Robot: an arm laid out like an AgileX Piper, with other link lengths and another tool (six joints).
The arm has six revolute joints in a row. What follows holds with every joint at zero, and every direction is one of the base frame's.
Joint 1 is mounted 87.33 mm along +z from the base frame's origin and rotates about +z.
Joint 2 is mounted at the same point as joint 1 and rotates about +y.
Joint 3 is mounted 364.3 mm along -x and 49.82 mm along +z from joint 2 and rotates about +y.
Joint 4 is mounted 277.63 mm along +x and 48.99 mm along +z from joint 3 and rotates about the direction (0.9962, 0, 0.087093).
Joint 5 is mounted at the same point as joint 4 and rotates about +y.
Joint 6 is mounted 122.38 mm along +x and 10.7 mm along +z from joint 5 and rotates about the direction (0.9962, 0, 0.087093).
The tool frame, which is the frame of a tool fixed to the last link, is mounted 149.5 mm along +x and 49 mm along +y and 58.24 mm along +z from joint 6; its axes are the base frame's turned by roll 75.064, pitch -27.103 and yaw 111.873 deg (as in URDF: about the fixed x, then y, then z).
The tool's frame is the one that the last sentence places.
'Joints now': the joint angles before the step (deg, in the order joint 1, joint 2, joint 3, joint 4, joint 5, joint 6). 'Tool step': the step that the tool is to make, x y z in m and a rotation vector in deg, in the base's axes. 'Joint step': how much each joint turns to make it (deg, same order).
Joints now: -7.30 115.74 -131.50 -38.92 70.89 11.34
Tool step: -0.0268 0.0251 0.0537 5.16 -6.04 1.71
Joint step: 0.00 -5.91 -0.06 5.98 0.98 0.30
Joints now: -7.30 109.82 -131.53 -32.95 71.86 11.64
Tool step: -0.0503 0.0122 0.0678 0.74 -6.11 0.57
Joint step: -0.01 -8.27 2.07 1.57 0.33 0.09
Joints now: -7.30 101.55 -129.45 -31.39 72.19 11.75
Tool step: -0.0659 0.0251 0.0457 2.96 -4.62 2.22
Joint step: 0.00 -10.69 6.31 4.13 0.25 0.10
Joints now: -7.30 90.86 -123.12 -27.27 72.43 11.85
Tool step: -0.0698 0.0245 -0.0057 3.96 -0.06 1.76
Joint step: 0.02 -11.86 12.53 3.89 0.21 1.02
